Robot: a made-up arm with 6 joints.
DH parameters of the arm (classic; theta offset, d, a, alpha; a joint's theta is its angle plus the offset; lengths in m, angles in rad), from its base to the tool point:
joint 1: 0 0.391 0 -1.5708
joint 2: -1.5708 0 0.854 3.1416
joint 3: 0 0 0 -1.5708
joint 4: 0 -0.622 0 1.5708
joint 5: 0 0.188 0 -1.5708
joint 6: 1.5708 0 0 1.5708
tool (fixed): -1.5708 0 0 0
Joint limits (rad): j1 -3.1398..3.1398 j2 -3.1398..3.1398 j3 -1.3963..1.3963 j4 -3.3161..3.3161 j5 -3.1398..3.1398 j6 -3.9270..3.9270
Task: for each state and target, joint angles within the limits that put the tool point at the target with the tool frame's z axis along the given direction. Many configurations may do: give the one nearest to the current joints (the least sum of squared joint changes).
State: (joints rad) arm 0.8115 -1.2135 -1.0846 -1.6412 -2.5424 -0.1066
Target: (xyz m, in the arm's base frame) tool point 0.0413 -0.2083 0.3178 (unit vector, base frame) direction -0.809 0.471 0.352
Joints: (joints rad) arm 1.6075 -1.5662 -1.3963 -1.3909 -2.4946 0.4111
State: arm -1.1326 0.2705 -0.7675 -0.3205 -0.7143 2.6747
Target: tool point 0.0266 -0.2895 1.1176 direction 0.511 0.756 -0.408
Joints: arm -0.8967 -0.4691 -0.3674 -0.5534 -0.3802 2.5682
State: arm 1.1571 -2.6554 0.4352 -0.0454 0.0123 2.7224
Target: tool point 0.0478 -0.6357 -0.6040 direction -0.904 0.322 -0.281
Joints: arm 1.4204 -3.1378 0.4228 -0.7108 -0.1442 1.9471
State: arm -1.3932 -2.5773 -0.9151 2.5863 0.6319 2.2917
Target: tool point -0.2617 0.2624 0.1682 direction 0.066 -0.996 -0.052
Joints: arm -0.5747 -2.9450 -1.3347 1.9986 -0.1556 2.0801
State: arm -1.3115 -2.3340 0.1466 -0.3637 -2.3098 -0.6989
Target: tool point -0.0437 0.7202 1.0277 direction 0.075 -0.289 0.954
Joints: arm -1.6920 -1.5513 0.0053 -0.8040 -1.8379 -0.1147
